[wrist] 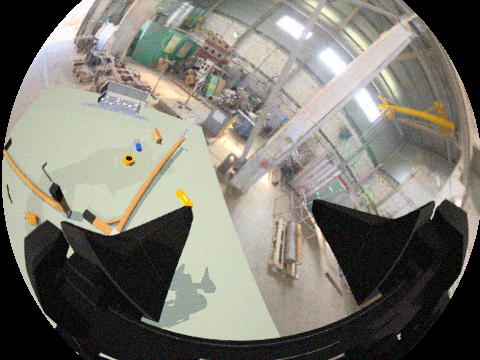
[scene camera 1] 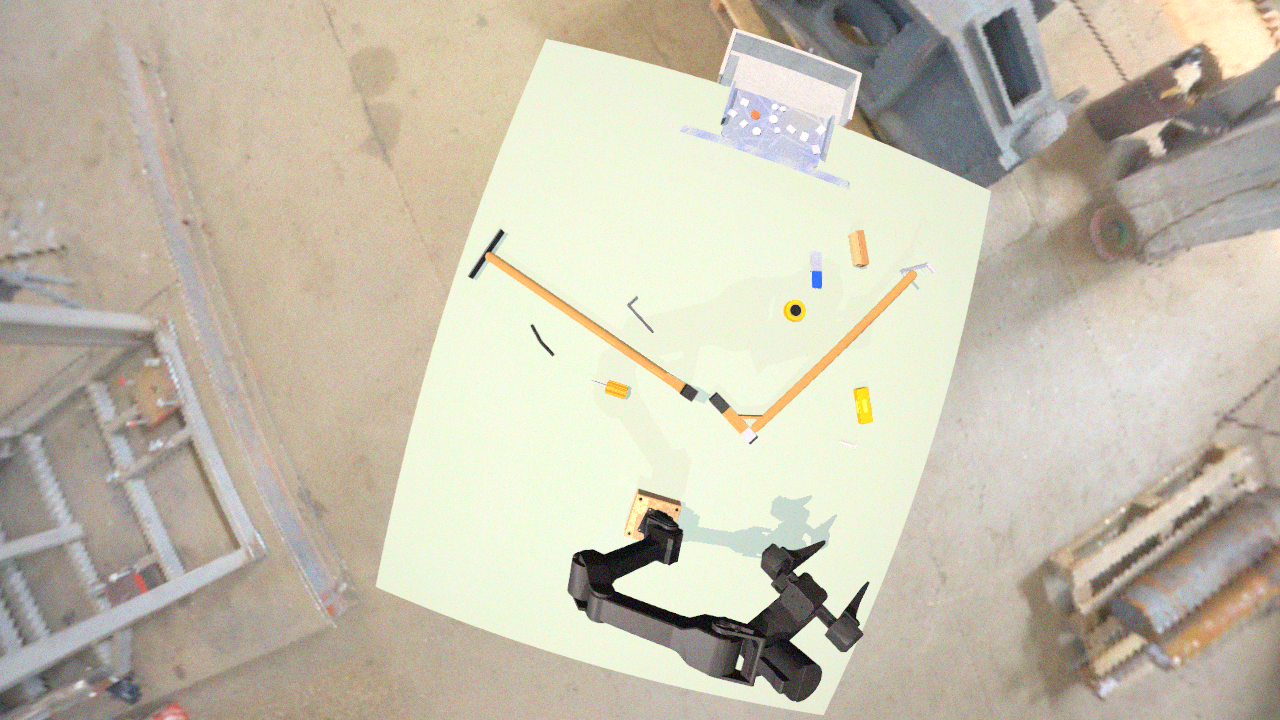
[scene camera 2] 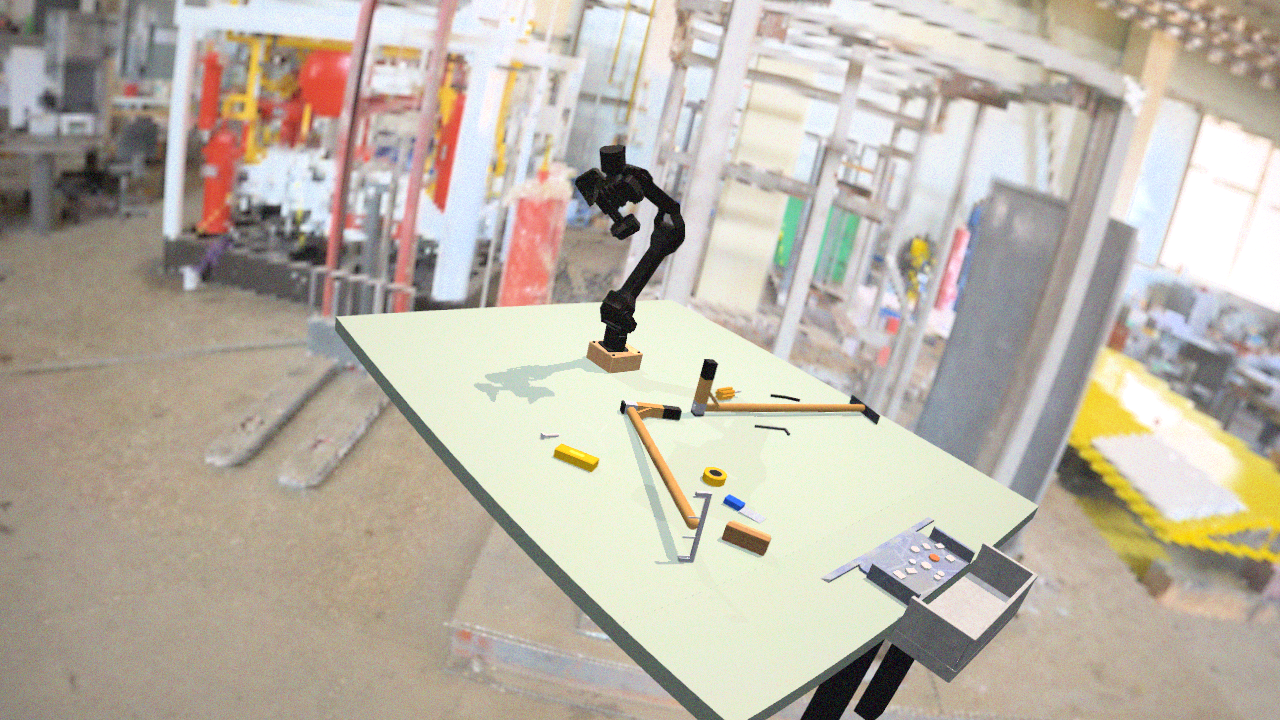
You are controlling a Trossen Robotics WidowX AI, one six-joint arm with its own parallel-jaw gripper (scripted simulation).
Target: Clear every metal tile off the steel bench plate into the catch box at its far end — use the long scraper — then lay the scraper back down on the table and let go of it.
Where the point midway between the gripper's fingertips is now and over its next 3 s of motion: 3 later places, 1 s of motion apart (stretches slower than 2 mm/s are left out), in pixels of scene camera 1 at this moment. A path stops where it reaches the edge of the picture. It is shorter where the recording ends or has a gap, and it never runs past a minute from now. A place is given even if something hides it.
My gripper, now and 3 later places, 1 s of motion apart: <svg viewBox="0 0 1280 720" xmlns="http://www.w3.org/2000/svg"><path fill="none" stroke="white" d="M846 561L827 513L794 473L748 446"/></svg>
